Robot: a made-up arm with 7 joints.
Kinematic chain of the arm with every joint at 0, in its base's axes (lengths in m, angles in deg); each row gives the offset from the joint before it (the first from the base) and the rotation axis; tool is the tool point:
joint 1: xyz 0 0 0.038 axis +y
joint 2: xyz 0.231 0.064 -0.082 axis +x
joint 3: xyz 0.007 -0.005 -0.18 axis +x
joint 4: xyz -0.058 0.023 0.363 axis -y
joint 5: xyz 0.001 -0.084 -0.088 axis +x
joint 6: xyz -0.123 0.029 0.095 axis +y
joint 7: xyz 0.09 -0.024 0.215 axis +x
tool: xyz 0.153 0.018 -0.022
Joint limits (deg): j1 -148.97..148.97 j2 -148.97..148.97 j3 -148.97..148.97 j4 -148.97..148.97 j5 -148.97..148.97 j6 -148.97..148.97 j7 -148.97..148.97
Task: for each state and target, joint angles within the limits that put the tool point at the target. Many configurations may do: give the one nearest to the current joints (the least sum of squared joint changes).
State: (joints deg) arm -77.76 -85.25 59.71 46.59 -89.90 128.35 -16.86
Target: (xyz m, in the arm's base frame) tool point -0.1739 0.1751 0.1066
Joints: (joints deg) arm -79.26 -107.91 7.21 34.99 -113.42 140.63 -21.20
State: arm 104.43 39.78 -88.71 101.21 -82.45 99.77 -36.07
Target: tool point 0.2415 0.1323 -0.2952
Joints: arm 96.99 55.94 -76.03 104.05 -78.70 100.32 -35.34
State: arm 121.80 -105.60 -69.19 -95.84 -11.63 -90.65 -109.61
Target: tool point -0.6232 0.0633 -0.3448
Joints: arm 107.23 -105.42 -59.06 -112.12 -5.68 -73.56 -108.02
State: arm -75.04 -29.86 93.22 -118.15 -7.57 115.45 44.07
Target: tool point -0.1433 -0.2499 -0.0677
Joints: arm -90.63 -42.55 67.60 -99.80 2.15 107.15 46.73
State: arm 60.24 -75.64 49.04 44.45 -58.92 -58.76 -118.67
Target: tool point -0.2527 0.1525 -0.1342
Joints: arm 60.23 -92.10 22.99 55.88 -77.47 -72.53 -120.06
